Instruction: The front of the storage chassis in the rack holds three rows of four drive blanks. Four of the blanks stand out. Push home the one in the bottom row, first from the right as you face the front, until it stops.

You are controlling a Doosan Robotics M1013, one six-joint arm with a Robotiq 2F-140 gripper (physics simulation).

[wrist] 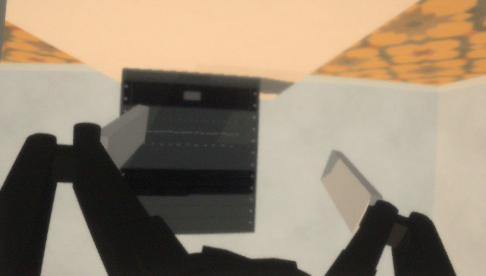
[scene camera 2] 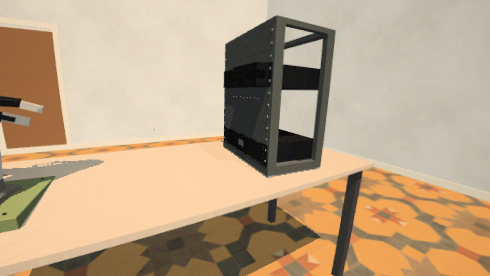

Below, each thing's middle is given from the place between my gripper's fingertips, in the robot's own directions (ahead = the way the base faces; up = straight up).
Scene:
Right now the rack (scene camera 2: 254, 68) is 900 mm ahead of my hand, 120 mm to the right of it and 60 mm above it.

